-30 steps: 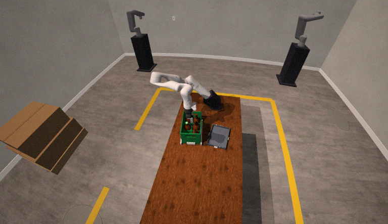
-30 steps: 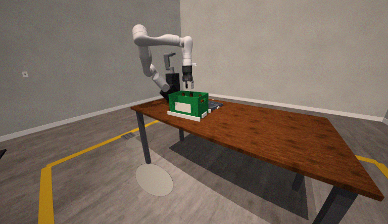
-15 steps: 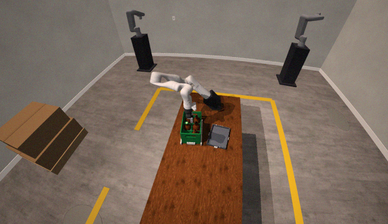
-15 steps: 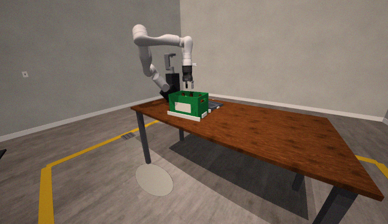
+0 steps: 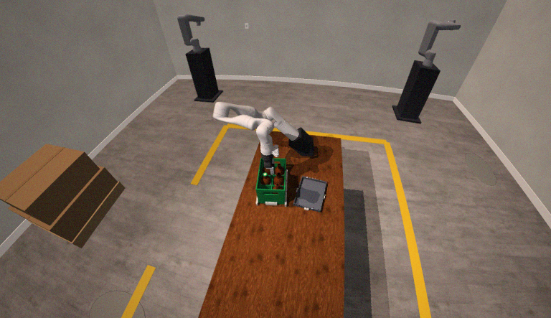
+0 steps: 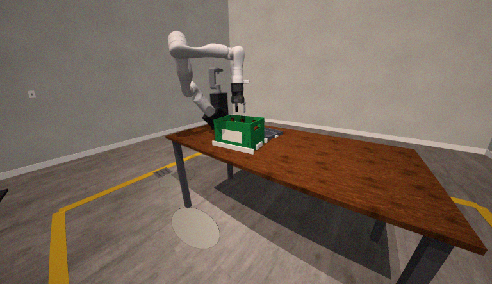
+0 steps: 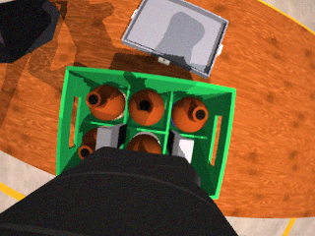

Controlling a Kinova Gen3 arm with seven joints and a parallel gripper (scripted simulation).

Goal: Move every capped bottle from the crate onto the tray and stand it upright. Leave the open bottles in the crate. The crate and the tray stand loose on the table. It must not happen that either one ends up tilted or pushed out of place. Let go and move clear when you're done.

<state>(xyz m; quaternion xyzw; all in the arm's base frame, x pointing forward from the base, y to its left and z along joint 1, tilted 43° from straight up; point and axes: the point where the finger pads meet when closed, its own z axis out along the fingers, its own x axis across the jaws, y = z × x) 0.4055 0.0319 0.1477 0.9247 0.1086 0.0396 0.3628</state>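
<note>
My gripper is now 15 cm above the capped bottle and 5 cm to the left of it. Also, from my hand: green crate: 15 cm below, 1 cm to the right, 1 cm behind; then grey tray: 27 cm to the left, 22 cm below, 1 cm behind.
</note>
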